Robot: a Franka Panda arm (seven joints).
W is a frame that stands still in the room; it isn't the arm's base.
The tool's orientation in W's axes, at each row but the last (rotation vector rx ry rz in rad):
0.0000 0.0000 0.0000
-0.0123 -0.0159 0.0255
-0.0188 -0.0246 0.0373
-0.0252 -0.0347 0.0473
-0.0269 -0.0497 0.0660
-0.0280 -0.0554 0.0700
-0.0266 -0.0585 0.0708
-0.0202 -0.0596 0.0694
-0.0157 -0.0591 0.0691
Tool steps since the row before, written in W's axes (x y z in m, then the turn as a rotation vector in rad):
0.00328 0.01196 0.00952 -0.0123 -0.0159 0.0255
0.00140 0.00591 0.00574 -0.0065 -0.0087 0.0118
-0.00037 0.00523 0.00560 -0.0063 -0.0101 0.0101
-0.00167 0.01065 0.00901 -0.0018 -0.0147 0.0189
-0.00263 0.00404 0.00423 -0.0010 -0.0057 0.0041
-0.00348 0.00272 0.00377 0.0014 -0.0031 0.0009
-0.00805 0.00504 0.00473 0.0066 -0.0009 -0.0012
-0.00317 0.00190 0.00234 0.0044 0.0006 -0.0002
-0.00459 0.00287 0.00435 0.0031 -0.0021 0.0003
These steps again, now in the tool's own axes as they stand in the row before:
0.00328 0.01196 0.00952 -0.0123 -0.0159 0.0255
0.00164 0.00580 0.00579 -0.0065 -0.0087 0.0118
-0.00004 0.00513 0.00570 -0.0064 -0.0101 0.0101
-0.00085 0.01048 0.00932 -0.0019 -0.0151 0.0186
-0.00215 0.00408 0.00446 -0.0012 -0.0057 0.0040
-0.00307 0.00284 0.00403 0.0012 -0.0032 0.0007
-0.00738 0.00545 0.00532 0.0064 -0.0013 -0.0016
-0.00289 0.00206 0.00256 0.0044 0.0003 -0.0005
-0.00412 0.00310 0.00465 0.0030 -0.0023 0.0001

